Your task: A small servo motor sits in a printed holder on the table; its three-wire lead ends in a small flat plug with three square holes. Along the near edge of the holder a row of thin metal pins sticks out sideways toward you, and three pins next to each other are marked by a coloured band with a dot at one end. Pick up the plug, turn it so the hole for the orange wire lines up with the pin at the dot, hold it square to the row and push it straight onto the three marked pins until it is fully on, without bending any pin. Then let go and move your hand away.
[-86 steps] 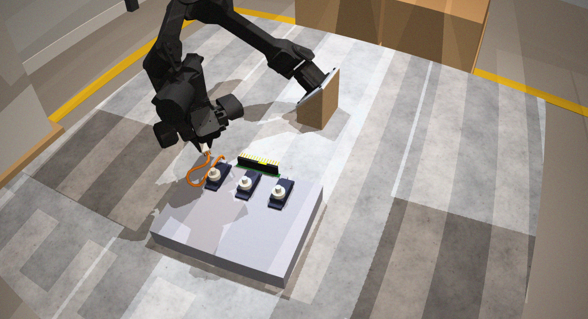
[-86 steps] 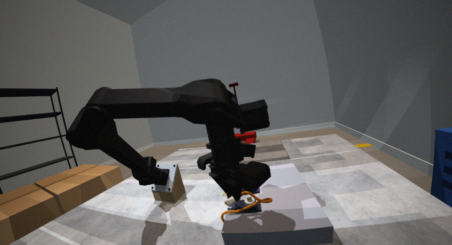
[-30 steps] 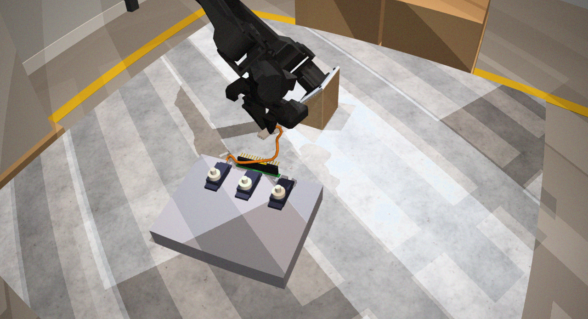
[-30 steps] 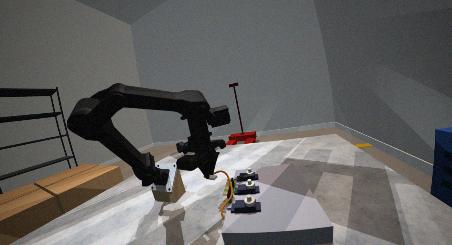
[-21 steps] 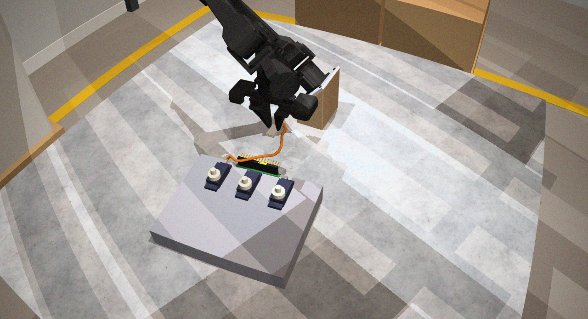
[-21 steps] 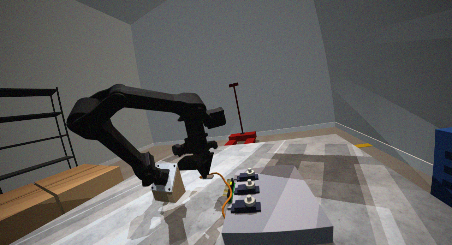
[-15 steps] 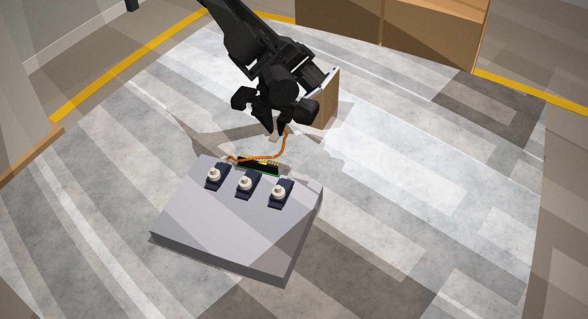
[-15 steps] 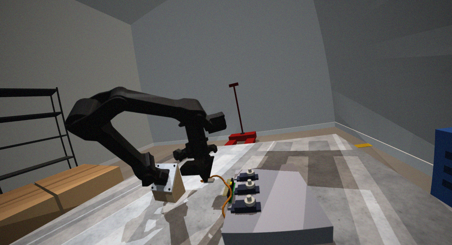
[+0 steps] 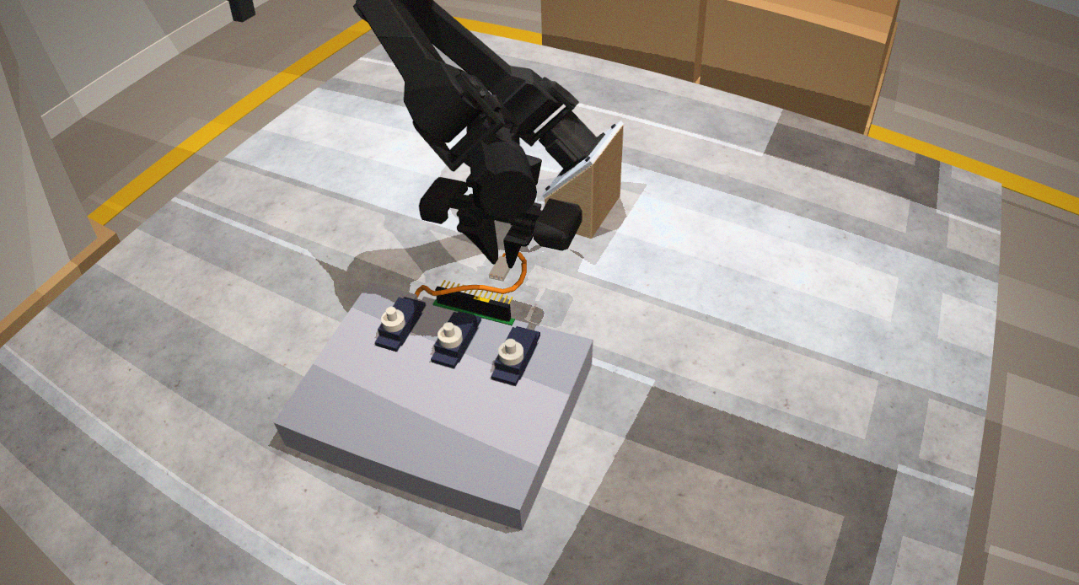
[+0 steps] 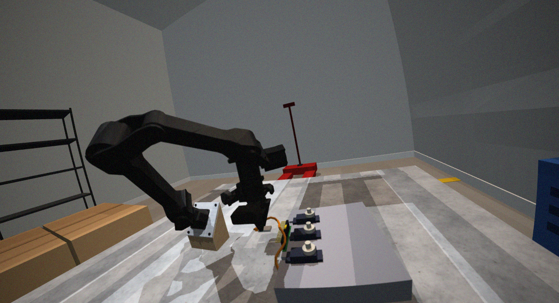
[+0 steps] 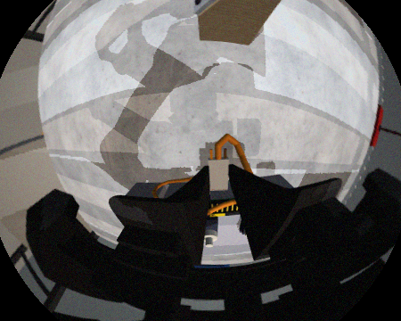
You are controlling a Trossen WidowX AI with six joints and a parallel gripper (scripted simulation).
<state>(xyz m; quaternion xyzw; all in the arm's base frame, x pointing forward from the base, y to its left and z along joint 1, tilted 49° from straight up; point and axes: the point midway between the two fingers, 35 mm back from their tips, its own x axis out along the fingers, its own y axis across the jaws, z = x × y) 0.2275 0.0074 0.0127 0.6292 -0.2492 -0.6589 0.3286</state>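
My gripper tip is now 70 mm short of the yellow band and 10 mm to the right of it. Also, from my gripper tip: grey holder block 220 mm ahead, 50 mm below, 10 mm to the left.
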